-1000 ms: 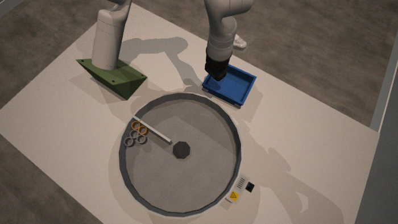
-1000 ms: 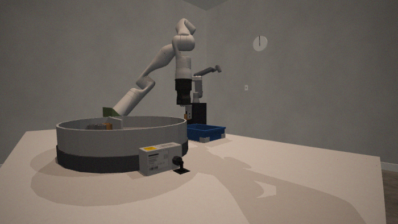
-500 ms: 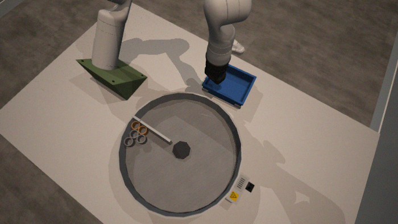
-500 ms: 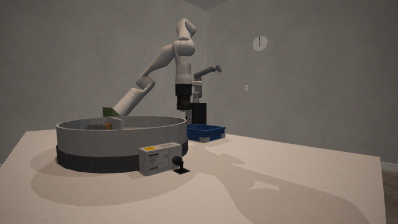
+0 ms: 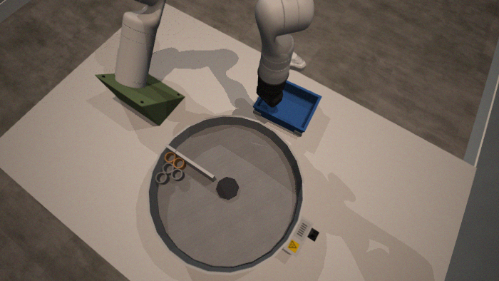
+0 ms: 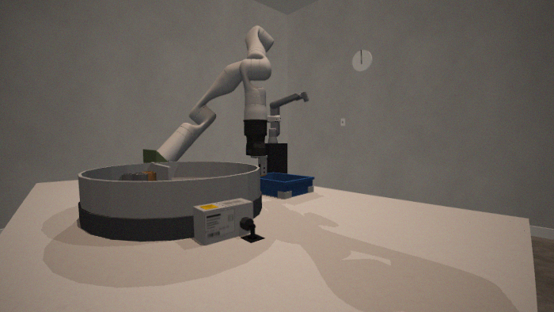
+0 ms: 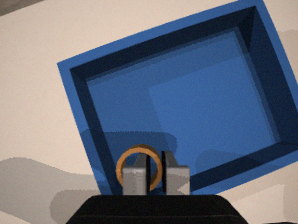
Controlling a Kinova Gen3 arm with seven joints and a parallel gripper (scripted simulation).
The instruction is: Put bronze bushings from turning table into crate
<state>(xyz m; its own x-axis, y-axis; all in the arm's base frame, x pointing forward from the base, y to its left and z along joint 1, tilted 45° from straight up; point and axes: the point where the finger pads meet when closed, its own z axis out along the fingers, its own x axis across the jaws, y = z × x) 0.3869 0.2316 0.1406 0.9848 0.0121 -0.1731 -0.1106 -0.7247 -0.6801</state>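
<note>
Now: hand 5 cm above the blue crate, 4 cm to the right of it and 3 cm short of it. Also, from my hand: round turning table (30 cm to the right, 8 cm ahead, 2 cm below).
</note>
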